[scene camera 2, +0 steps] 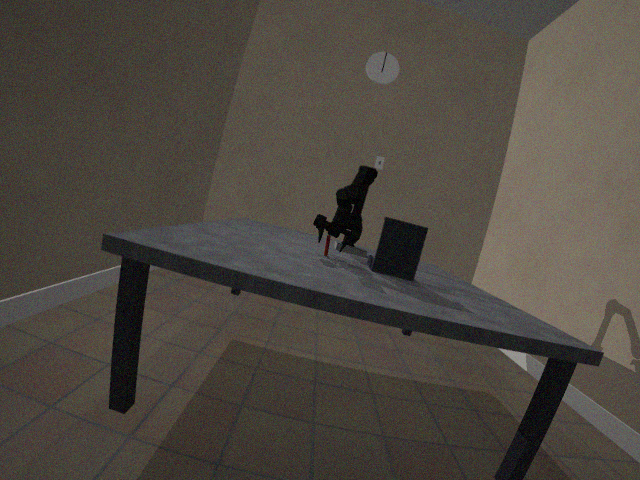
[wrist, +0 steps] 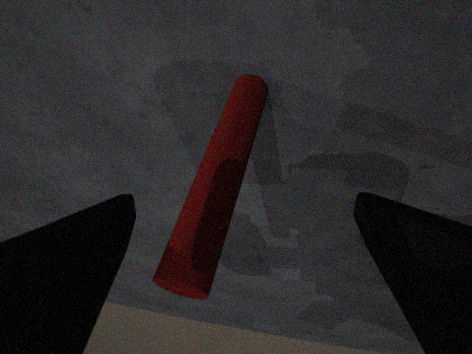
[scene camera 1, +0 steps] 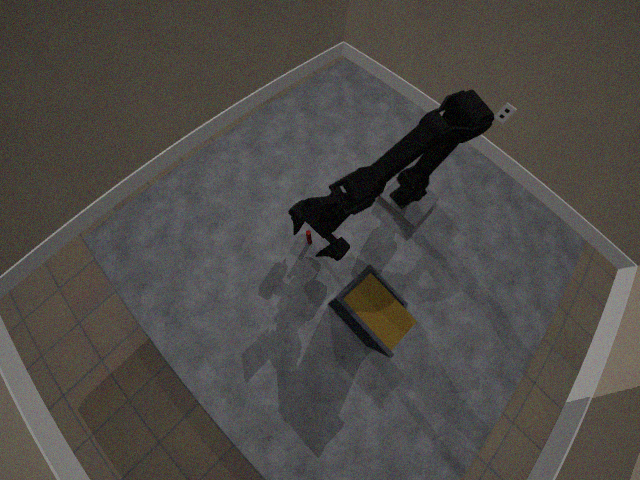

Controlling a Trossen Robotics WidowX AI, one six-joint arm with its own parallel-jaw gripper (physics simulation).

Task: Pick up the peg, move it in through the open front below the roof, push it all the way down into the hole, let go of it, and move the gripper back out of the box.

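The red peg looks close to upright, with its lower end at or near the table top; it appears slanted in the wrist view. My gripper is open wide, with one finger on each side of the peg and a gap on both sides. In the wrist view the peg is nearer the left finger. The dark box stands on the table beside the gripper, with a yellow panel seen from above. The hole and open front do not show.
The grey table carries the peg, the box and the arm. The arm reaches over from the far side, by the wall. Shadows of the arm and box lie across the table top. The box rises near one finger's side.
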